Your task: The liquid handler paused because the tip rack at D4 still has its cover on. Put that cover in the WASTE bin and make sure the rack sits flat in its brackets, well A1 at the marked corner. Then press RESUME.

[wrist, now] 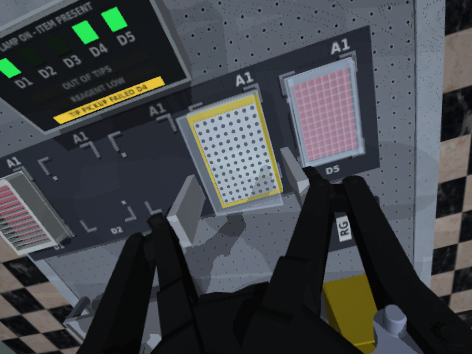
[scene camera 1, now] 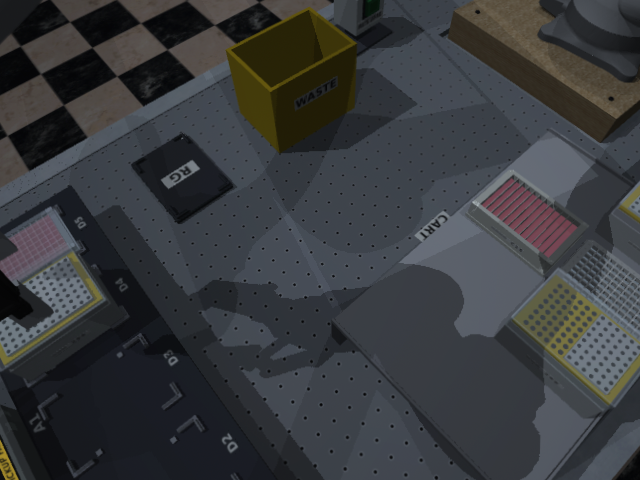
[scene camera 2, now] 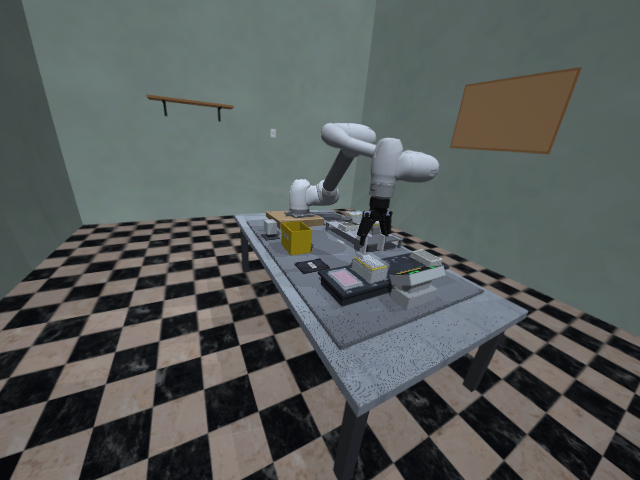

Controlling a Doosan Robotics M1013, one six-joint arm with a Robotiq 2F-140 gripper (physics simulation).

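Where they show: gripper, fingertip midpoint: (wrist: 240, 175) (scene camera 1: 21, 286) (scene camera 2: 371, 251); arm's base at its link origin: (scene camera 1: 601, 37) (scene camera 2: 299, 214).
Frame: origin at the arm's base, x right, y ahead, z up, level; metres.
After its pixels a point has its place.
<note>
The tip rack at D4 (scene camera 1: 57, 289) @[z 0.101, x 0.240, y 0.936 m] (scene camera 2: 370, 267) @[z 0.087, x 0.298, y 1.003 m] (wrist: 235, 155) @[z 0.102, x 0.253, y 0.971 m] has a yellow-rimmed top with grey holes; a clear edge shows around it in the wrist view. Whether that edge is the cover or rack body, and whether the rack sits flat, I cannot tell. The A1 mark is by its upper right corner there. My gripper (scene camera 2: 372, 244) @[z 0.129, x 0.252, y 0.958 m] (wrist: 240, 175) @[z 0.129, x 0.252, y 0.958 m] is open and empty, its pale pads apart above the rack's near end, one toward each long side. In scene camera 1 a black part of it shows at the left edge. The yellow WASTE bin (scene camera 1: 258, 103) @[z 0.044, x 0.317, y 0.555 m] (scene camera 2: 296, 240) @[z 0.047, x 0.363, y 0.547 m] (wrist: 350, 305) @[z 0.028, x 0.313, y 0.556 m] stands upright. No RESUME label is readable.
A pink plate (scene camera 1: 38, 242) @[z 0.035, x 0.371, y 0.921 m] (scene camera 2: 345, 279) @[z 0.037, x 0.387, y 0.961 m] (wrist: 327, 115) @[z 0.037, x 0.376, y 0.949 m] sits at D5 beside the rack. The status screen (wrist: 107, 65) @[z 0.088, x 0.177, y 1.109 m] reads TIP PICKUP FAILED D4. A black RG pad (scene camera 1: 201, 180) @[z -0.029, x 0.327, y 0.686 m] (scene camera 2: 305, 267) @[z -0.029, x 0.404, y 0.703 m] lies between deck and bin. The CART platform (scene camera 1: 403, 320) @[z 0.023, x -0.059, y 0.680 m] carries several racks.
</note>
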